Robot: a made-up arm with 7 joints. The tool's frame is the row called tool. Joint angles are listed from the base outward.
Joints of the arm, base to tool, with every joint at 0 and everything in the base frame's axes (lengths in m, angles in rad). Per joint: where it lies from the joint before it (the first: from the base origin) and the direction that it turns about. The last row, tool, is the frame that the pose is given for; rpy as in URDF.
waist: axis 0 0 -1 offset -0.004 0.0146 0.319
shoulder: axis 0 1 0 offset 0.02 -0.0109 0.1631
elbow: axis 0 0 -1 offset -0.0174 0.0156 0.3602
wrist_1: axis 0 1 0 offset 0.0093 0.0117 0.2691
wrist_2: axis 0 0 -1 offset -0.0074 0.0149 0.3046
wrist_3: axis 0 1 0 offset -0.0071 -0.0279 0.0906
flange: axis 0 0 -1 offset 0.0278 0.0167 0.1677
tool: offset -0.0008 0.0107 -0.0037 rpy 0 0 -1.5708
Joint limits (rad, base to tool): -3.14..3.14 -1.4..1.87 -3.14..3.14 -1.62..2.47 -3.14..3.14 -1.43..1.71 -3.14..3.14
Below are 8 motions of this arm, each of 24 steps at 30 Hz.
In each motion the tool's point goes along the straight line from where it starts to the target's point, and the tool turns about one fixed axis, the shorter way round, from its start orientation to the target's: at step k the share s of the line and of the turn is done. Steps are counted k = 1, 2, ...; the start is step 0. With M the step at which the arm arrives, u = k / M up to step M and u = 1 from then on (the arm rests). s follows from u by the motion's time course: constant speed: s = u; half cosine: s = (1 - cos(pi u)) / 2; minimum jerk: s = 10 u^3 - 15 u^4 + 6 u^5.
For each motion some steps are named. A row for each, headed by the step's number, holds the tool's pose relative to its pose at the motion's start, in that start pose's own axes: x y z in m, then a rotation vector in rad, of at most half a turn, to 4 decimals.
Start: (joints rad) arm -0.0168 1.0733 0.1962 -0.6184 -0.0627 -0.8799 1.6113
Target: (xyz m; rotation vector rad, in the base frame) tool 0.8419 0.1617 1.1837 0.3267 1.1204 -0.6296
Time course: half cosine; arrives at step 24
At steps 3, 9, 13, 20, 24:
3: -0.0031 -0.0026 -0.0063 -0.0713 0.0136 0.0670
9: -0.0250 -0.0213 -0.0508 -0.5785 0.1105 0.5431
13: -0.0458 -0.0391 -0.0931 -1.0594 0.2023 0.9945
20: -0.0755 -0.0645 -0.1537 -1.7486 0.3340 1.6416
24: -0.0810 -0.0692 -0.1647 -1.8742 0.3580 1.7594

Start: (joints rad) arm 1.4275 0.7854 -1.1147 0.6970 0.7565 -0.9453 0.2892
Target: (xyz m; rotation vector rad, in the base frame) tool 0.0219 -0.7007 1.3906 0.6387 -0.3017 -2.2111
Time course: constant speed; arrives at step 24
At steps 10, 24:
10: 0.1357 -0.0955 0.0225 0.2648 0.2016 0.1592
24: 0.3257 -0.2292 0.0540 0.6356 0.4838 0.3820

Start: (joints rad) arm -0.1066 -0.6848 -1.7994 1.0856 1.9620 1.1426 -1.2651
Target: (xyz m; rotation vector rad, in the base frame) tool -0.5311 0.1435 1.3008 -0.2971 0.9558 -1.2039
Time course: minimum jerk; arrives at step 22
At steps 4, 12, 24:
4: 0.0103 -0.0029 0.0015 -0.0151 0.0398 0.0028
12: 0.1341 -0.0384 0.0192 -0.1963 0.5178 0.0361
24: 0.2293 -0.0656 0.0329 -0.3357 0.8855 0.0617

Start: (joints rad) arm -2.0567 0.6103 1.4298 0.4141 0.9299 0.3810 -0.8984
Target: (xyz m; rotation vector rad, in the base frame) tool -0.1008 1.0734 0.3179 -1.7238 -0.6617 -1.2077
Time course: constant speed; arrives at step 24
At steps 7, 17, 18, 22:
7: -0.2069 0.1887 -0.1822 -0.1295 -0.2578 -0.1428
17: -0.5025 0.4582 -0.4425 -0.3146 -0.6260 -0.3467
18: -0.5320 0.4851 -0.4685 -0.3331 -0.6628 -0.3671
22: -0.6503 0.5930 -0.5727 -0.4071 -0.8101 -0.4487

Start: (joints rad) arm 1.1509 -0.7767 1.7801 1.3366 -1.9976 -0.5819 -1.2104
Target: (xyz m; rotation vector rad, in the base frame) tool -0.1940 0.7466 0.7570 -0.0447 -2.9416 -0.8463
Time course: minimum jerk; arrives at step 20
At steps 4, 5, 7, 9, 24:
4: -0.0324 0.0041 -0.0208 -0.0027 -0.0587 0.0208
5: -0.0579 0.0072 -0.0371 -0.0049 -0.1048 0.0373
7: -0.1315 0.0165 -0.0843 -0.0112 -0.2382 0.0846
9: -0.2275 0.0285 -0.1458 -0.0193 -0.4121 0.1464
24: -0.5591 0.0700 -0.3583 -0.0475 -1.0129 0.3599

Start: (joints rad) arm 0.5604 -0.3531 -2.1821 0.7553 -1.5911 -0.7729 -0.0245
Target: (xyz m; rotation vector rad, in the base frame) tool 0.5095 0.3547 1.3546 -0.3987 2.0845 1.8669
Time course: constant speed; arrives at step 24
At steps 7, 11, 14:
7: -0.0005 -0.2161 0.0647 -0.0066 0.2821 0.2861
11: -0.0008 -0.3396 0.1017 -0.0104 0.4434 0.4496
14: -0.0011 -0.4322 0.1294 -0.0132 0.5643 0.5723

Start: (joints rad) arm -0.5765 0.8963 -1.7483 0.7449 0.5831 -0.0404 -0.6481
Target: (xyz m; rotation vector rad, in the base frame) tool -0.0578 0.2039 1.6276 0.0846 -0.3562 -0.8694
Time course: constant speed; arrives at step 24
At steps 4, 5, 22, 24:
4: -0.1303 0.0340 -0.0407 0.1629 -0.1067 -0.3362
5: -0.1628 0.0425 -0.0509 0.2036 -0.1333 -0.4203
22: -0.7164 0.1872 -0.2239 0.8959 -0.5867 -1.8492
24: -0.7815 0.2042 -0.2443 0.9773 -0.6400 -2.0173

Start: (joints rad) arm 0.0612 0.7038 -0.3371 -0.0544 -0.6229 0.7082 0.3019
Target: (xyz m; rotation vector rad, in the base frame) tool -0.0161 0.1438 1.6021 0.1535 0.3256 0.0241
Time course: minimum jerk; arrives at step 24
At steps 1, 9, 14, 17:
1: -0.0004 -0.0002 -0.0003 0.0006 -0.0003 0.0006
9: -0.1565 -0.0979 -0.1364 0.2604 -0.1129 0.2434
14: -0.3715 -0.2324 -0.3239 0.6183 -0.2679 0.5778
17: -0.4820 -0.3016 -0.4202 0.8022 -0.3477 0.7498

